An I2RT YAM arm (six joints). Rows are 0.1 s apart.
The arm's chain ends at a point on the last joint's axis. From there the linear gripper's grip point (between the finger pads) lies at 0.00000 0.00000 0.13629 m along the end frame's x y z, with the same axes.
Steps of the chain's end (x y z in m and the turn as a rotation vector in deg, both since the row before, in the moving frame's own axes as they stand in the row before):
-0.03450, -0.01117, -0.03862, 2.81, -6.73, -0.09
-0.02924, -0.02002, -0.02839, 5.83, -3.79, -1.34
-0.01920, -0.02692, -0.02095, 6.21, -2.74, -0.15
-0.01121, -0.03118, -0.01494, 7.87, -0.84, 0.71
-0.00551, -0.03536, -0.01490, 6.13, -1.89, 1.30
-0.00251, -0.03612, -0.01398, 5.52, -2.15, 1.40
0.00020, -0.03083, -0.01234, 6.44, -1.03, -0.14
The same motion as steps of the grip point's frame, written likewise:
-0.05047, -0.01782, -0.03972, 2.81, -6.73, -0.09
-0.03839, -0.03375, -0.02939, 5.83, -3.79, -1.34
-0.02572, -0.04165, -0.02191, 6.21, -2.74, -0.15
-0.01309, -0.04985, -0.01624, 7.87, -0.84, 0.71
-0.00983, -0.04996, -0.01575, 6.13, -1.89, 1.30
-0.00745, -0.04929, -0.01471, 5.52, -2.15, 1.40
-0.00226, -0.04611, -0.01322, 6.44, -1.03, -0.14

